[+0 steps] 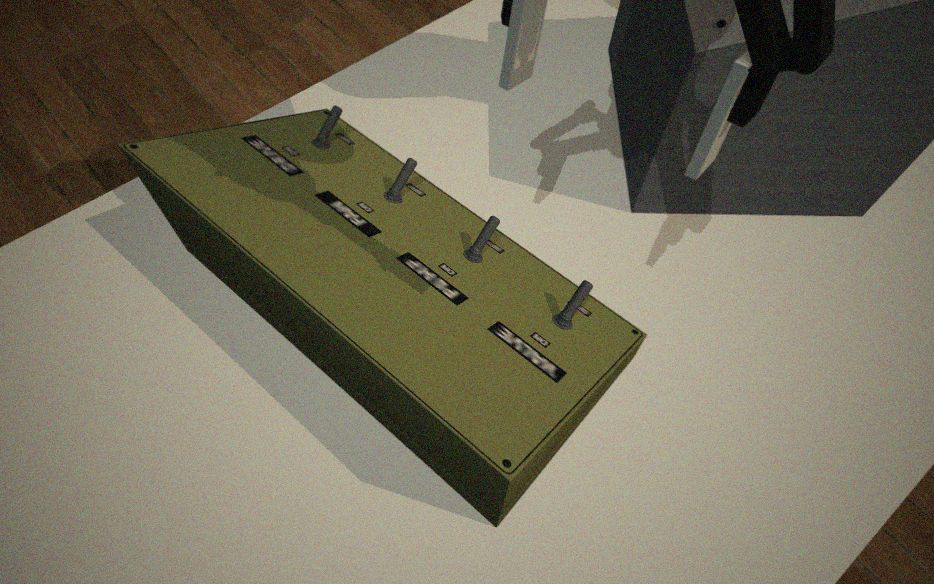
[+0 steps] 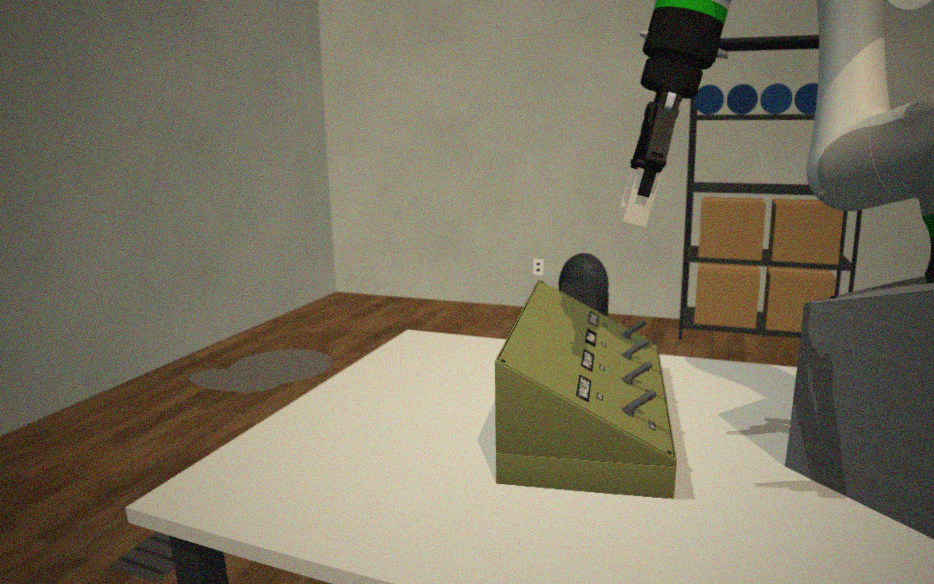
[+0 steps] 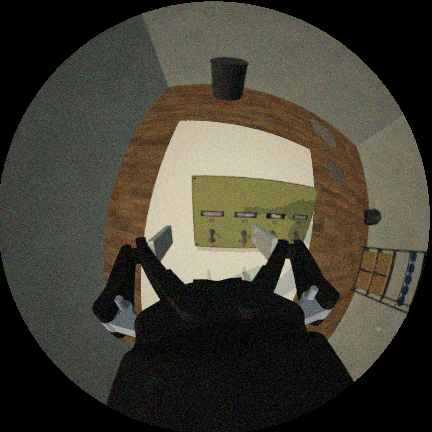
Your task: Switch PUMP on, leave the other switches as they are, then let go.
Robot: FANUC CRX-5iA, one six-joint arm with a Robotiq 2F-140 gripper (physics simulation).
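Frame: origin at the arm's base, x back, y right, z up, level; millimetres.
Seen in the pictures: gripper, fingertip midpoint: (image 1: 601,122) (image 2: 629,220) (image 3: 211,233).
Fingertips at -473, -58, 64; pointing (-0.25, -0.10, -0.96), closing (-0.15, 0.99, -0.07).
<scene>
Offsets run from my fingertips to a thing's middle, as dx, dy, dz. Level surfaces: height alone.
A green sloped switch box @(-79, +162, -305) (image 1: 309,275) (image 2: 551,440) (image 3: 220,192) stands on the table. It carries four grey toggle levers in a row: the first @(+27, -10, -257) (image 1: 573,305) (image 2: 639,402) (image 3: 212,235), the second @(+17, +110, -257) (image 1: 482,239) (image 2: 637,372) (image 3: 244,236), the third @(+7, +229, -257) (image 1: 401,180) (image 2: 635,347) and the fourth @(-4, +349, -257) (image 1: 327,127) (image 2: 633,329) (image 3: 296,234). All four lean toward the low edge, away from their ON plates. The name plates are too blurred to tell surely which is PUMP. My gripper (image 1: 599,130) (image 2: 633,214) (image 3: 211,233) is wide open and empty, well above the box, touching no lever.
The white table @(dz -371) (image 1: 206,447) (image 2: 344,447) (image 3: 170,190) bears the box. A dark grey block (image 1: 778,165) (image 2: 867,385) stands on the robot's side. A shelf rack (image 2: 757,187) and a black bin (image 3: 228,80) stand beyond the table.
</scene>
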